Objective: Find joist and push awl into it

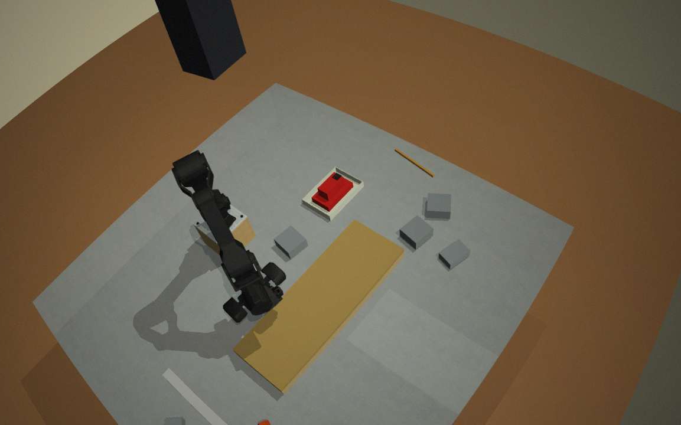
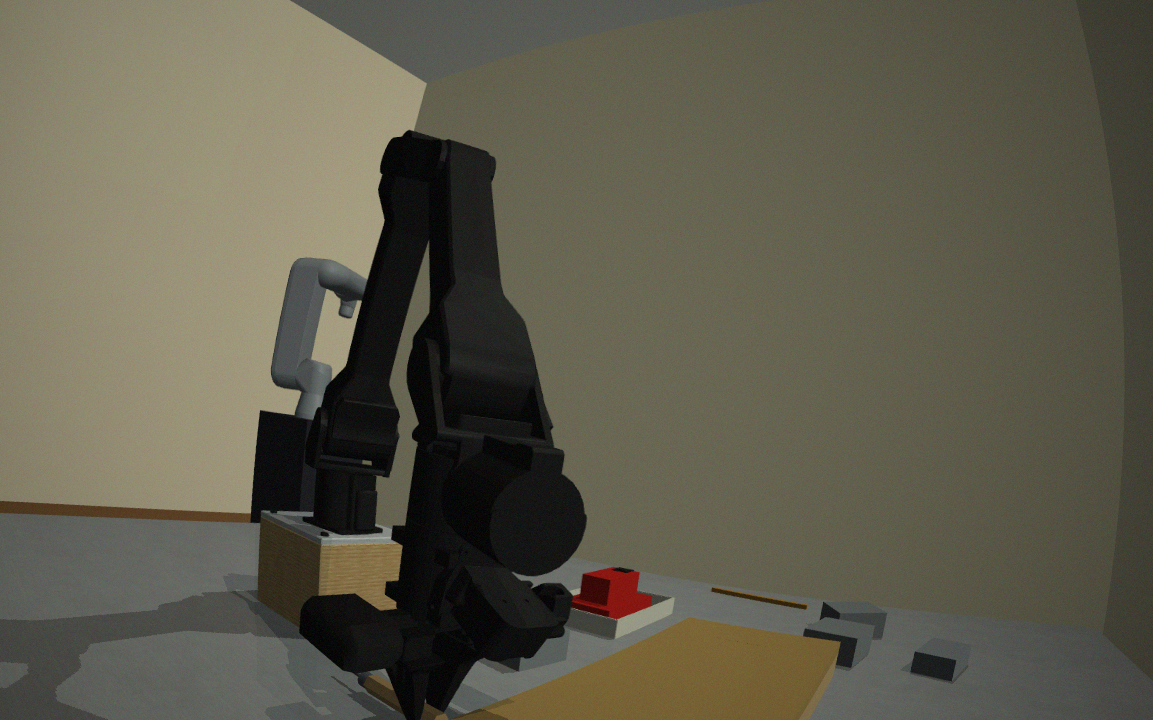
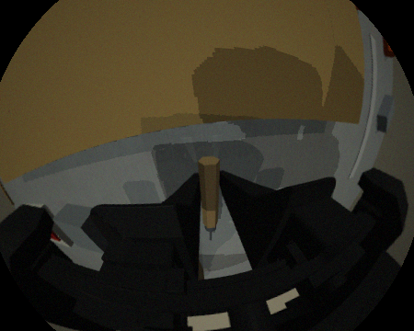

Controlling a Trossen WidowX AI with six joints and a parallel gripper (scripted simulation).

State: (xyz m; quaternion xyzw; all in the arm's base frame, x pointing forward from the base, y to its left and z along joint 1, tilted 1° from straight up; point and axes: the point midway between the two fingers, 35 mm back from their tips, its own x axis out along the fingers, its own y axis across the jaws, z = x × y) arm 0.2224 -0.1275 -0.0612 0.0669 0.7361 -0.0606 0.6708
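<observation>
My gripper tip is 60 mm past the awl and 10 mm to the right of it. Also, from my gripper tip: red stud finder (40 mm behind, 440 mm to the left, 40 mm above); white strip (30 mm ahead, 340 mm to the right, 10 mm below); tray (40 mm behind, 430 mm to the left).
</observation>
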